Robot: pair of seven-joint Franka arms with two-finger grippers.
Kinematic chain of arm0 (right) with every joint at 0, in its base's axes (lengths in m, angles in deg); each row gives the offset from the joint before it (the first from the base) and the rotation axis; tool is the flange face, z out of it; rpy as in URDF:
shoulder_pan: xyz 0 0 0.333 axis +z
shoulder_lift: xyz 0 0 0 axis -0.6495 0.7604 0
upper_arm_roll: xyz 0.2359 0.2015 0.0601 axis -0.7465 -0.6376 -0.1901
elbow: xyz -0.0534 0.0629 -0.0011 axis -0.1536 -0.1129 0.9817
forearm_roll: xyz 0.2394 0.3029 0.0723 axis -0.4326 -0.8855 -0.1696
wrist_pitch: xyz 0 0 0 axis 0.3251 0.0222 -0.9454
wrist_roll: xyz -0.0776 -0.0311 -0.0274 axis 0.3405 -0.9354 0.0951
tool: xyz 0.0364 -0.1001 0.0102 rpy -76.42 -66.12 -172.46
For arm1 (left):
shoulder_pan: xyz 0 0 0.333 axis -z
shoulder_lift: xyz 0 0 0 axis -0.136 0.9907 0
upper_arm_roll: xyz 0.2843 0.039 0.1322 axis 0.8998 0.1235 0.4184
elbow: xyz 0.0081 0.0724 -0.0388 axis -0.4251 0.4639 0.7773
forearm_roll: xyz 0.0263 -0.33 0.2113 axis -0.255 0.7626 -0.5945
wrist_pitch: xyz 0 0 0 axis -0.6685 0.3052 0.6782
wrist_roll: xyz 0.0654 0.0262 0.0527 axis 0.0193 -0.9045 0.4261
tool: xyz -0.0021 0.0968 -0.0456 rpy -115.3 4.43 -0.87
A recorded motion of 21 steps. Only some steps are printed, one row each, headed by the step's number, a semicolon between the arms.
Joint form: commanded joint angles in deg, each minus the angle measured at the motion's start. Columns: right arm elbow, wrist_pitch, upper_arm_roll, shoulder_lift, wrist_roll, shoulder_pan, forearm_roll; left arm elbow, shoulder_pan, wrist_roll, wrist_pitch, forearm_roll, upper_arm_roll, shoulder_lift.
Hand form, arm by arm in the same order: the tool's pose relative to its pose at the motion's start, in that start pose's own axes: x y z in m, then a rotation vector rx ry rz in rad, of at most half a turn. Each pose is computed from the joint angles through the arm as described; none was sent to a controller.
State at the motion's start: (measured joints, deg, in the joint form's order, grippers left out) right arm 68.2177 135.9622 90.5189 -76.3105 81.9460 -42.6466 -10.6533; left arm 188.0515 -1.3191 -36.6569 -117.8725 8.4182 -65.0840 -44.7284
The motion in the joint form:
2: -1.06 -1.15 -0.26 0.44 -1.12 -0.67 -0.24; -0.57 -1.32 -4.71 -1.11 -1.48 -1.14 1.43
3: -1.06 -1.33 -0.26 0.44 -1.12 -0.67 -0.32; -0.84 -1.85 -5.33 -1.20 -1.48 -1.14 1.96
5: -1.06 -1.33 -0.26 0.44 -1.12 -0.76 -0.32; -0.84 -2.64 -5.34 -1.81 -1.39 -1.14 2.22
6: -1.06 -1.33 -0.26 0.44 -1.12 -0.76 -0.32; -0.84 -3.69 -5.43 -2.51 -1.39 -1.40 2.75
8: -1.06 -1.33 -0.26 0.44 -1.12 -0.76 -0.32; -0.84 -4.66 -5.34 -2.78 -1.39 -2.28 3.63
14: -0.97 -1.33 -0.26 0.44 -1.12 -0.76 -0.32; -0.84 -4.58 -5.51 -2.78 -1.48 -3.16 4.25
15: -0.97 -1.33 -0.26 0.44 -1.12 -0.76 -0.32; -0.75 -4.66 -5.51 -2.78 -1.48 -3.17 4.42
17: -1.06 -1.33 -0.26 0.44 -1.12 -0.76 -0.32; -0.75 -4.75 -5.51 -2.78 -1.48 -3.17 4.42
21: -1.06 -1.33 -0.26 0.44 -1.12 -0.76 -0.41; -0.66 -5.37 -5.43 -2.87 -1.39 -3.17 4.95
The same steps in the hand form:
2: 0.0002 0.0036 -0.0028 0.0057 -0.0090 -0.0126; -0.0010 -0.0041 0.0082 0.0069 -0.0050 0.0980
3: -0.0002 0.0035 -0.0025 0.0073 -0.0120 -0.0127; -0.0060 -0.0053 0.0119 0.0034 -0.0029 0.0998
5: -0.0002 0.0043 -0.0025 0.0075 -0.0120 -0.0111; -0.0136 -0.0060 0.0141 0.0085 0.0008 0.0854
6: -0.0002 0.0043 -0.0025 0.0075 -0.0120 -0.0111; -0.0208 -0.0065 0.0188 0.0111 0.0062 0.0738
8: -0.0002 0.0043 -0.0025 0.0075 -0.0120 -0.0111; -0.0208 -0.0059 0.0268 0.0019 0.0159 0.0709
14: -0.0002 0.0043 -0.0017 0.0076 -0.0136 -0.0111; -0.0106 -0.0054 0.0318 -0.0062 0.0223 0.0915
15: -0.0002 0.0043 -0.0017 0.0076 -0.0136 -0.0111; -0.0110 -0.0046 0.0341 -0.0107 0.0232 0.0907
17: -0.0002 0.0043 -0.0025 0.0075 -0.0120 -0.0111; -0.0119 -0.0046 0.0342 -0.0107 0.0234 0.0892
21: -0.0002 0.0042 -0.0025 0.0090 -0.0119 -0.0112; -0.0174 -0.0033 0.0404 -0.0204 0.0276 0.0767

